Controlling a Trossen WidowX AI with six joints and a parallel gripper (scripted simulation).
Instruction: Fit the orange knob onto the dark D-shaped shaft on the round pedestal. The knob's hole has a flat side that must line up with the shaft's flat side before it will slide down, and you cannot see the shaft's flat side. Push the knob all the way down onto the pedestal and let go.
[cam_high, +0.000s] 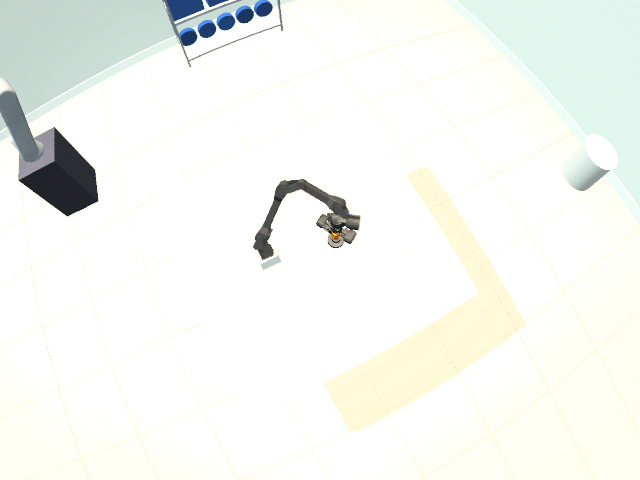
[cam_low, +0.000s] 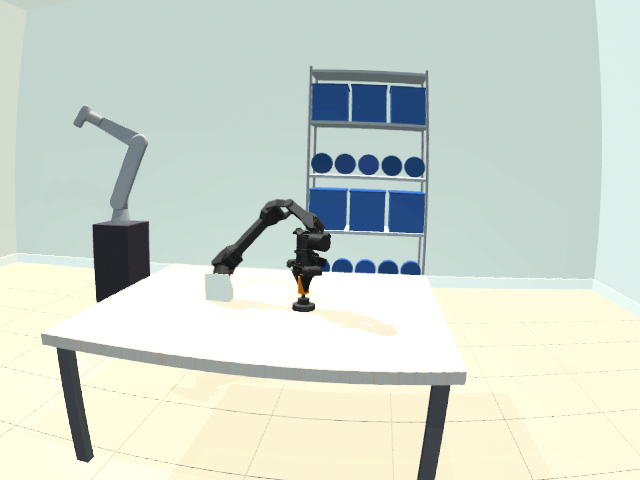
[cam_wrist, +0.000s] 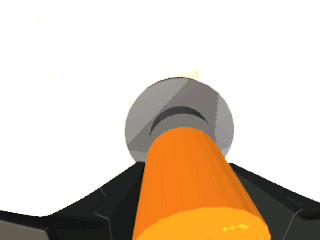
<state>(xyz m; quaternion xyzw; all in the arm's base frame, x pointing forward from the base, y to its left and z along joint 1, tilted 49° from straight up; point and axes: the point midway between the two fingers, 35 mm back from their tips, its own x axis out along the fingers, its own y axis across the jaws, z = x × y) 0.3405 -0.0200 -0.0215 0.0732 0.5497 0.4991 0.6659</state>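
Right now my gripper tip is 2 cm below the orange knob. From my gripper tip the other things lie so: pedestal: 4 cm below.
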